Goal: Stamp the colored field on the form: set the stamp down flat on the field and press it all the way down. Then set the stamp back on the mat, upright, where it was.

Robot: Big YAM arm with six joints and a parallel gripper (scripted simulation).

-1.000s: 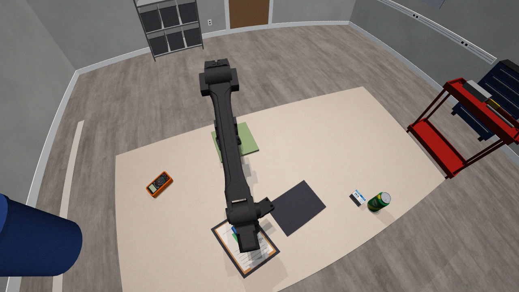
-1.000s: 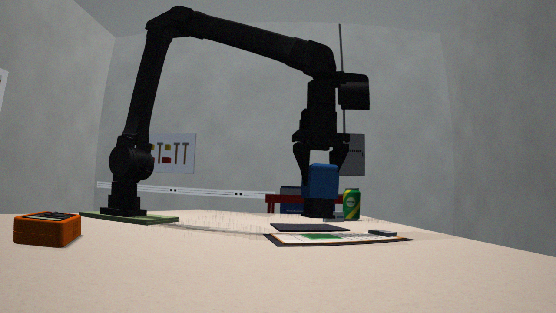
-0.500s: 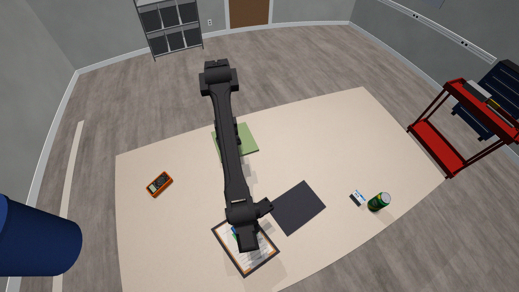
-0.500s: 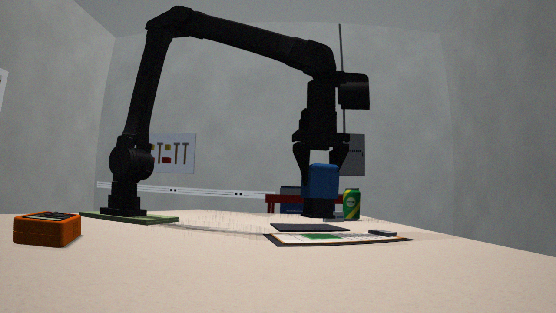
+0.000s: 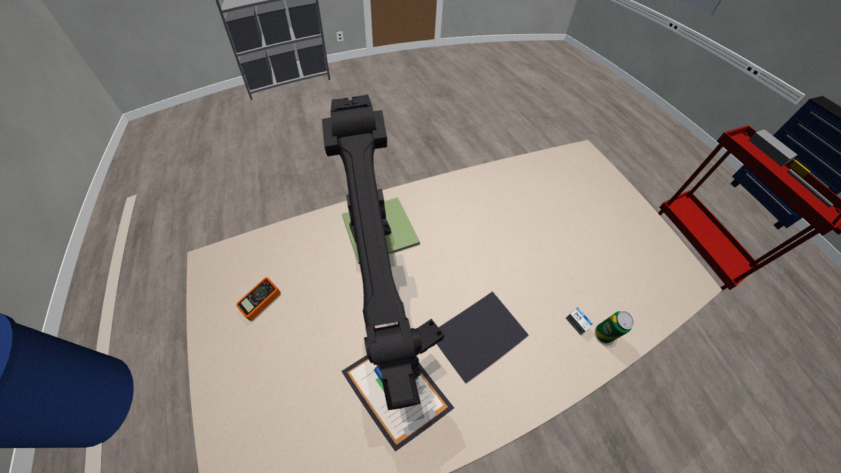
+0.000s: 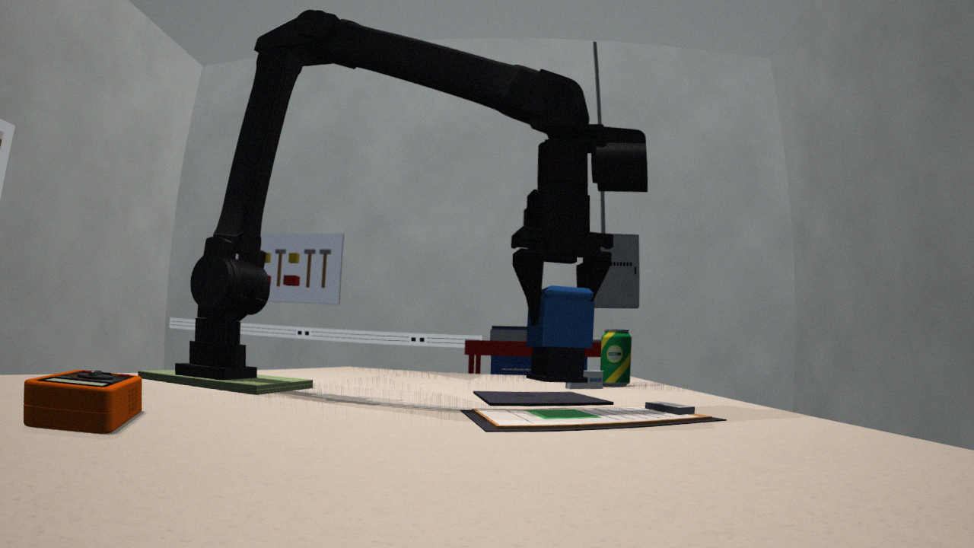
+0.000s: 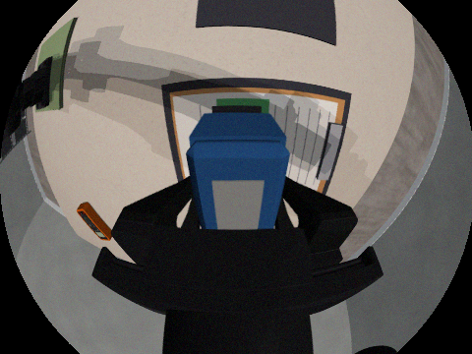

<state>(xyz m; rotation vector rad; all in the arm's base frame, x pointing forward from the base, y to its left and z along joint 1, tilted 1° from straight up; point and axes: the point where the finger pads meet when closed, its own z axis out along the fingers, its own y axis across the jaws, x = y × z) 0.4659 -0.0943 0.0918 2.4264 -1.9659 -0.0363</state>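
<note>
My gripper is now 2 cm above the blue stamp. From my hand the other things lie so: dark mat 1 cm behind, 25 cm to the left, 11 cm below; then clipboard 4 cm ahead, 1 cm to the right, 10 cm below; then stamp base 5 cm below.
</note>
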